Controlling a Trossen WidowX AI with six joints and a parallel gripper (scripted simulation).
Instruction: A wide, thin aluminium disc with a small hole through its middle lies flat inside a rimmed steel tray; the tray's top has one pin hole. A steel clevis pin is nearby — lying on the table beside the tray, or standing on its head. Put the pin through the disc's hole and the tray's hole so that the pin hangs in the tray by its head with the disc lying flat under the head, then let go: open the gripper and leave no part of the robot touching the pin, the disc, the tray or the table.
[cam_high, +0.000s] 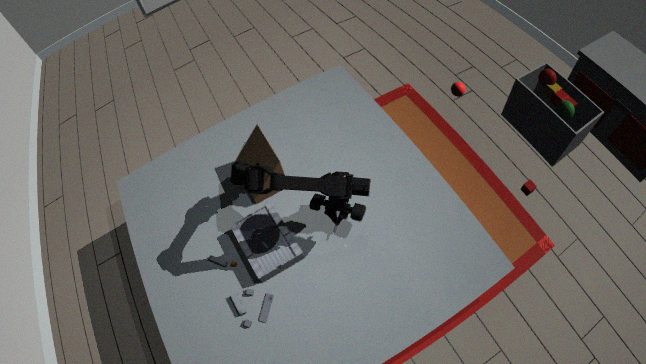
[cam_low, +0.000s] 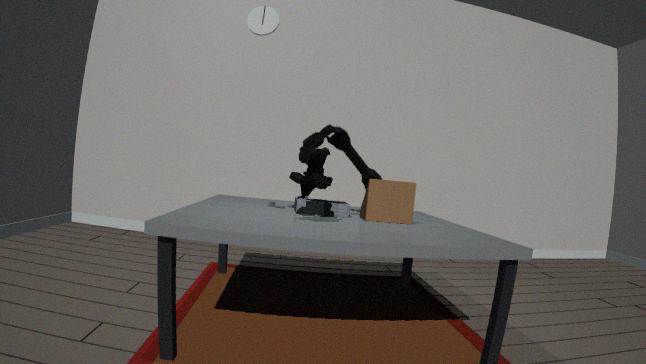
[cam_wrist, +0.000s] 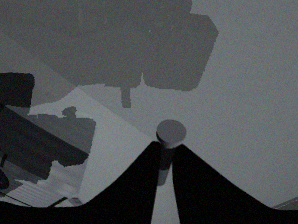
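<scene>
Now: gripper tip 270 mm to the left of the dark aluminium disc, 110 mm past it and 30 mm above it. Round my gripper tip: rimmed steel tray: 260 mm to the right, 80 mm behind, 40 mm below; then steel clevis pin: 10 mm to the right, 10 mm ahead.
</scene>
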